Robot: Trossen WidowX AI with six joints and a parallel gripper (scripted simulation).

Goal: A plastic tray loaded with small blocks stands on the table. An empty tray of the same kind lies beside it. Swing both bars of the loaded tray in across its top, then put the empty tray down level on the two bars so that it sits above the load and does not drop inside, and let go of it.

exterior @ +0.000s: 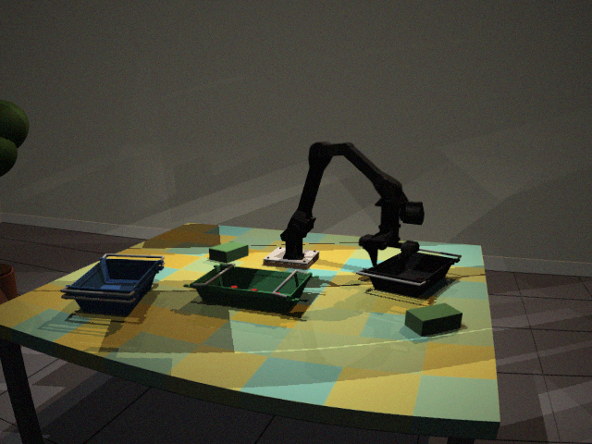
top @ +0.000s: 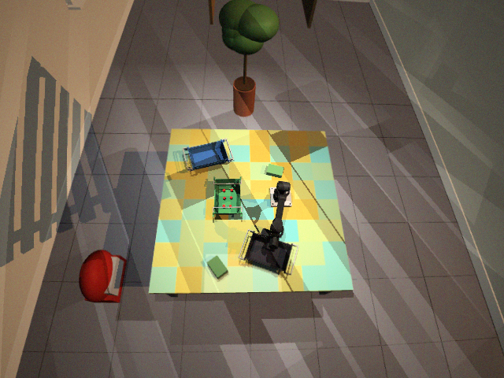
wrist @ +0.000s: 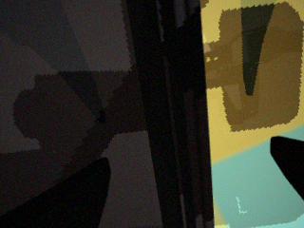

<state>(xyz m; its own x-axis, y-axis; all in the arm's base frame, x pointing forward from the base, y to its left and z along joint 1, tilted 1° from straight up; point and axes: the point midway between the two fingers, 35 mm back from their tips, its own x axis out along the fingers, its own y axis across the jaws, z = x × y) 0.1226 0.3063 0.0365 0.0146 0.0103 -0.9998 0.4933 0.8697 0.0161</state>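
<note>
The black tray is 8 cm to the left of my gripper tip, 4 cm ahead of it and 2 cm above it.
</note>
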